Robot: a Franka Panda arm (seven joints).
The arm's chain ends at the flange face. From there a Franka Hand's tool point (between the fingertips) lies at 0.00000 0.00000 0.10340 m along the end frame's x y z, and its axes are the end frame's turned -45 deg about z.
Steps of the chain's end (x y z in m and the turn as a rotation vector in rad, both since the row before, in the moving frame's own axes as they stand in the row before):
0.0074, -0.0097, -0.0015, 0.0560, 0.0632, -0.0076
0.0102, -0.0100, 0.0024, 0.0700, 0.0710, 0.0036
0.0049, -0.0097, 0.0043, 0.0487, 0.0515, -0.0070
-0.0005, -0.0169, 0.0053, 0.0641, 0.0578, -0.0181
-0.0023, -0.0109, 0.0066, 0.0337, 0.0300, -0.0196
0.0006, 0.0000, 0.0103, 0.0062, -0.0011, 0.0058
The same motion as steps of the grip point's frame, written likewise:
0.0208, -0.0011, -0.0019, -0.0051, 0.0843, -0.0076
0.0246, 0.0002, 0.0019, -0.0007, 0.0997, 0.0036
0.0176, -0.0032, 0.0040, -0.0020, 0.0709, -0.0070
0.0205, -0.0128, 0.0049, 0.0045, 0.0862, -0.0181
0.0107, -0.0096, 0.0065, 0.0026, 0.0450, -0.0196
0.0008, -0.0001, 0.0103, 0.0052, 0.0036, 0.0058

